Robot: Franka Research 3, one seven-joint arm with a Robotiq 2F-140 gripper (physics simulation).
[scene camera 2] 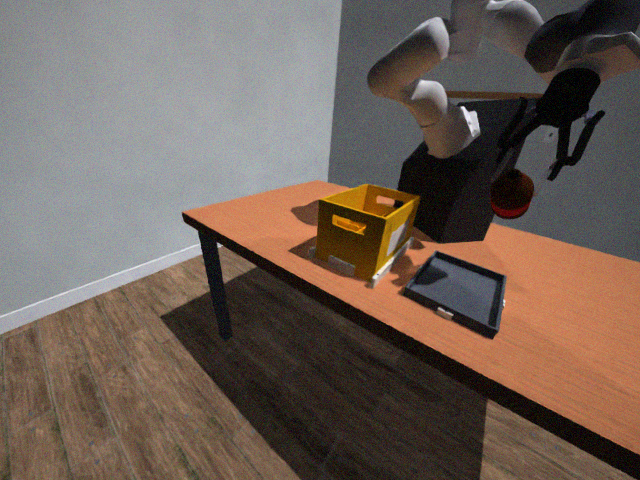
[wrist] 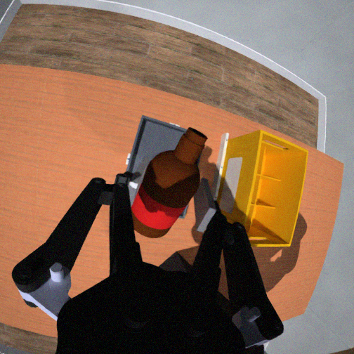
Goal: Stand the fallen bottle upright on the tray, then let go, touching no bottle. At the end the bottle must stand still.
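My gripper (scene camera 2: pixel 526 173) (wrist: pixel 172 178) is shut on the brown bottle (scene camera 2: pixel 511 190) (wrist: pixel 172 175) with a red label, holding it high above the table, behind the tray in the scene view. In the wrist view the bottle lies slanted between the fingertips, its neck toward the upper right; its exact tilt is hard to tell. The dark grey tray (scene camera 2: pixel 465 289) (wrist: pixel 156 132) lies flat on the table, away from the bottle; the bottle partly hides it in the wrist view.
A yellow crate (scene camera 2: pixel 348 242) (wrist: pixel 246 162) with inner dividers stands beside the tray on the wooden table (scene camera 2: pixel 568 310) (wrist: pixel 65 125), with pale strips along its foot. The dark robot pedestal (scene camera 2: pixel 449 196) rises behind the crate and tray in the scene view.
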